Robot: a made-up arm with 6 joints.
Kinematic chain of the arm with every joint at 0, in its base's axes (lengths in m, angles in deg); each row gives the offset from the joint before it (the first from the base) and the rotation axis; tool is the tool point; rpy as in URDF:
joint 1: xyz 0 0 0.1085 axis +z
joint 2: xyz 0 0 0 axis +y
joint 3: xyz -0.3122 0 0.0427 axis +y
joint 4: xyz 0.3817 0 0.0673 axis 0.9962 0 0.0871
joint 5: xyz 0 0 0 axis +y
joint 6: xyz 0.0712 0 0.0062 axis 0.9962 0 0.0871
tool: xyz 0 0 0 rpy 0 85 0
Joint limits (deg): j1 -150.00..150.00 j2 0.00..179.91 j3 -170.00..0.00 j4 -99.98..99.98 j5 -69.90..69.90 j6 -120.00..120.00
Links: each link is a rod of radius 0.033 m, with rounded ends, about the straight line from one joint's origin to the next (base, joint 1, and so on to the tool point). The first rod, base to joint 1, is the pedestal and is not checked.
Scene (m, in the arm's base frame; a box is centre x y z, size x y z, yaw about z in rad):
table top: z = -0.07
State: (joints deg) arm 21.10 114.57 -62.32 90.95 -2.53 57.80
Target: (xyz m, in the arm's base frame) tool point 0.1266 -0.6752 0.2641
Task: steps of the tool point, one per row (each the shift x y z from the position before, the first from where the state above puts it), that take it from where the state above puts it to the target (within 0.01 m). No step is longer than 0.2 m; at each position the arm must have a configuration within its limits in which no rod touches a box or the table.
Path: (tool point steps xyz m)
1: 0.0658 -0.1180 0.0246
2: 0.0313 -0.1393 0.0266
3: -0.0093 -0.1493 0.0281
4: -0.0523 -0.1467 0.0296
5: -0.0939 -0.1312 0.0306
6: -0.1298 -0.1034 0.0313
7: -0.1565 -0.0658 0.0317

